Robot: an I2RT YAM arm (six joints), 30 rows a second.
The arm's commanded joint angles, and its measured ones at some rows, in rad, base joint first. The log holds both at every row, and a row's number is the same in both.
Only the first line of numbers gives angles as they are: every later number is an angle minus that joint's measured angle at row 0.
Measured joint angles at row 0: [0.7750, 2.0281, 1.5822, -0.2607, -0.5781, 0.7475]
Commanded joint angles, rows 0 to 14: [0.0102, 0.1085, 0.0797, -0.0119, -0.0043, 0.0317]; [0.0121, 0.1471, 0.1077, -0.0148, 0.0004, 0.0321]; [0.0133, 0.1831, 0.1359, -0.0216, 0.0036, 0.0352]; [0.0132, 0.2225, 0.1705, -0.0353, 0.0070, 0.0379]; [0.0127, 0.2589, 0.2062, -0.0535, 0.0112, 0.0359]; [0.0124, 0.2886, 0.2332, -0.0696, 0.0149, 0.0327]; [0.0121, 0.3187, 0.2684, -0.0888, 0.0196, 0.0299]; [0.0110, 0.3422, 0.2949, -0.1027, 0.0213, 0.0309]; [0.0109, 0.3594, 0.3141, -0.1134, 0.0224, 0.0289]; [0.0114, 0.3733, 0.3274, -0.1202, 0.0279, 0.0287]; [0.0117, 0.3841, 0.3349, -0.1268, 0.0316, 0.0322]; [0.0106, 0.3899, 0.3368, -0.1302, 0.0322, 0.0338]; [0.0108, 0.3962, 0.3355, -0.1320, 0.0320, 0.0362]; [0.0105, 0.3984, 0.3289, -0.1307, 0.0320, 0.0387]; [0.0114, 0.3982, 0.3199, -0.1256, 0.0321, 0.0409]
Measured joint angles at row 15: [0.0103, 0.3903, 0.3231, -0.1023, 0.0252, 0.0183]
